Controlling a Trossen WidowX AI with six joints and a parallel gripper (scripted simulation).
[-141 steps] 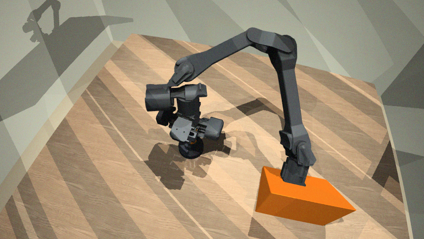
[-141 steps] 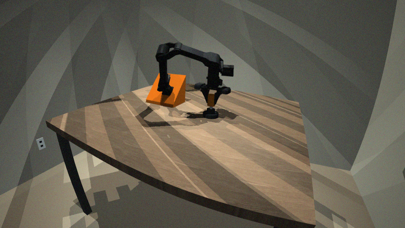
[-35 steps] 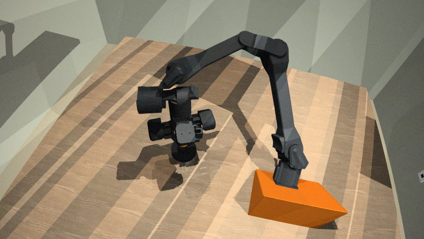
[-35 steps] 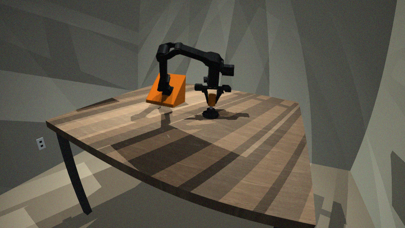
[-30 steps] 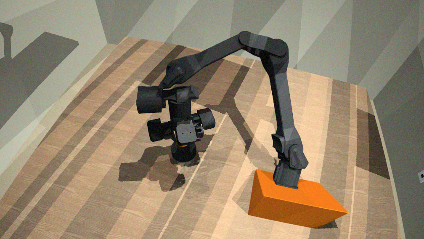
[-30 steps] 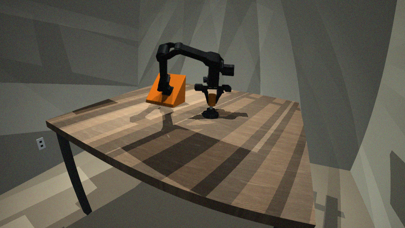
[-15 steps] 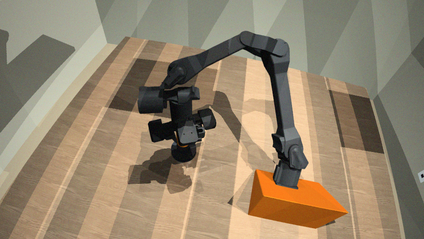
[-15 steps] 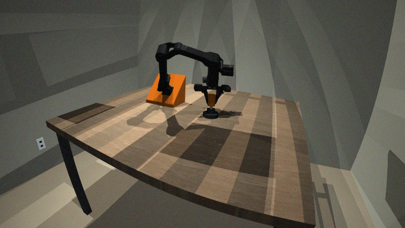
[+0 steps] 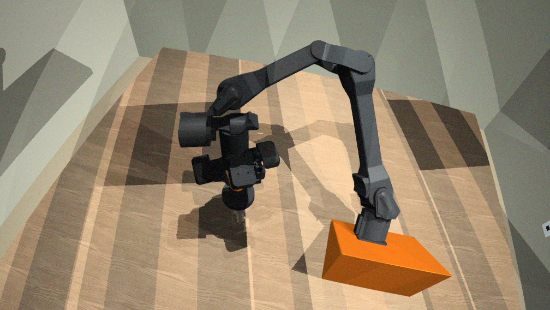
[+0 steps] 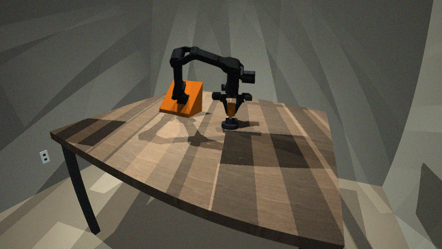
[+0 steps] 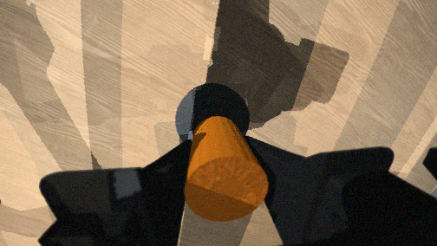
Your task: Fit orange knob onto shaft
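Now: the orange knob 3 cm above my gripper tip. Round my gripper tip: round pedestal: 4 cm below.
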